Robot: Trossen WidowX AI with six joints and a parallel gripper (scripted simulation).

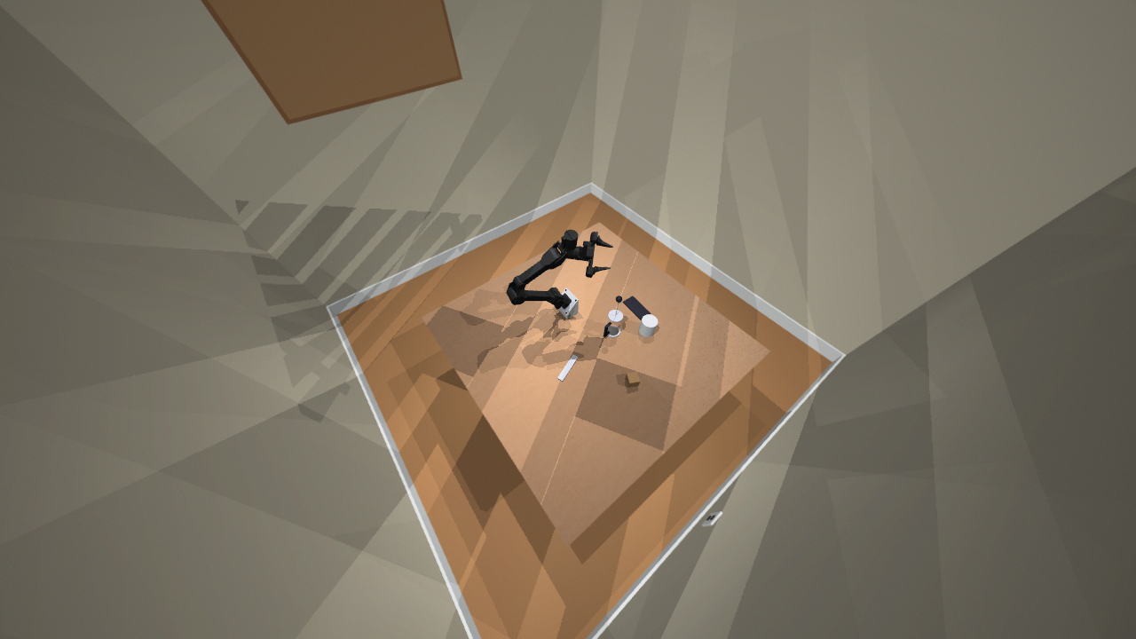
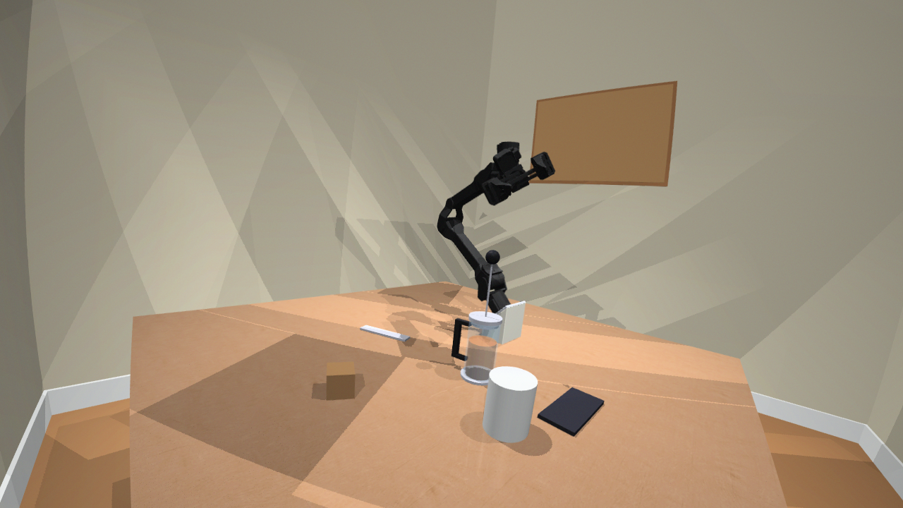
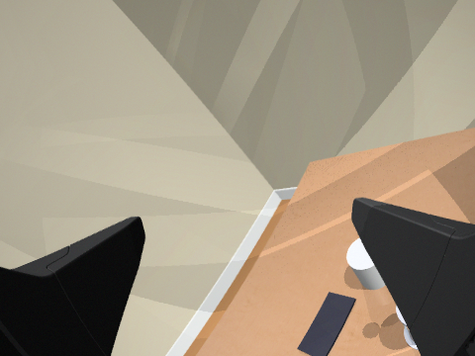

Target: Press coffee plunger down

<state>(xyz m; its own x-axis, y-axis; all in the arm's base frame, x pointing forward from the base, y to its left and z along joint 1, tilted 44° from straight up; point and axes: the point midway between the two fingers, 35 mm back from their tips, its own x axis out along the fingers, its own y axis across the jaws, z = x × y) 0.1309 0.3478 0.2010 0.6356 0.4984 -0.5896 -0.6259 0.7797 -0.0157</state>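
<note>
My gripper tip is now 100 mm short of the coffee press, 20 mm to the left of it and 320 mm above it. From my gripper tip the other things lie so: dark flat slab 50 mm ahead, 200 mm to the left, 450 mm below; white cylinder 190 mm ahead, 140 mm to the left, 410 mm below.
</note>
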